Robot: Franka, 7 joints.
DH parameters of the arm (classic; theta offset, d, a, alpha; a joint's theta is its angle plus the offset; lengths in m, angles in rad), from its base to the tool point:
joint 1: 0 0.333 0 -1.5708
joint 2: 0 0 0 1.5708
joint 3: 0 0.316 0.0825 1.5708
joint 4: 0 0 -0.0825 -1.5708
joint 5: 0 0.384 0 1.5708
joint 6: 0 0 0.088 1.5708
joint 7: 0 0.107 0 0
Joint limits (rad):
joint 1: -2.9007..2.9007
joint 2: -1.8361..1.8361
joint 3: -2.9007..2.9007
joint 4: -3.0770..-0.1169
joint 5: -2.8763..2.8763
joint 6: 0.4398..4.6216
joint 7: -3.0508..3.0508
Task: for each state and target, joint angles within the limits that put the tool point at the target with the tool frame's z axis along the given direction. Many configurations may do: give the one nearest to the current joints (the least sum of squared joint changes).
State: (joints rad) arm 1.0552 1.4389 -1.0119 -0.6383 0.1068 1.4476 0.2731
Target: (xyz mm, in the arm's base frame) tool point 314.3 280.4 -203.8 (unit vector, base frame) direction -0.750 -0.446 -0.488
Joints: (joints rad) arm 1.1353 1.5433 -0.3969 -1.4849 0.7009 1.7494 0.2731
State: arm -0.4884 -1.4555 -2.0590 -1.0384 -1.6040 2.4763 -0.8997
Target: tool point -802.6 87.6 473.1 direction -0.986 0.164 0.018
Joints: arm -0.5578 -1.1575 -2.1062 -0.6963 -2.5288 2.9501 -0.8997
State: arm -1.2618 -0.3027 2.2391 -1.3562 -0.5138 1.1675 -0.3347
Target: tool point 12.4 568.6 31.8 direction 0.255 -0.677 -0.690
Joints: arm -1.2825 -0.9850 2.8357 -1.6347 0.0035 1.8193 -0.3347
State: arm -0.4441 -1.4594 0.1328 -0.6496 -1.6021 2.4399 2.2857
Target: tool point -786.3 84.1 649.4 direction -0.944 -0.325 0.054
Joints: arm -0.2249 -1.5231 -0.3599 -0.5570 -2.0919 2.5427 2.2857
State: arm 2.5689 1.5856 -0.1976 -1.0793 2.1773 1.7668 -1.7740
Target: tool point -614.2 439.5 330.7 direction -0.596 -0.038 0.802
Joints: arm 2.3565 0.8426 0.1258 -1.4550 2.6239 1.3904 -1.7740
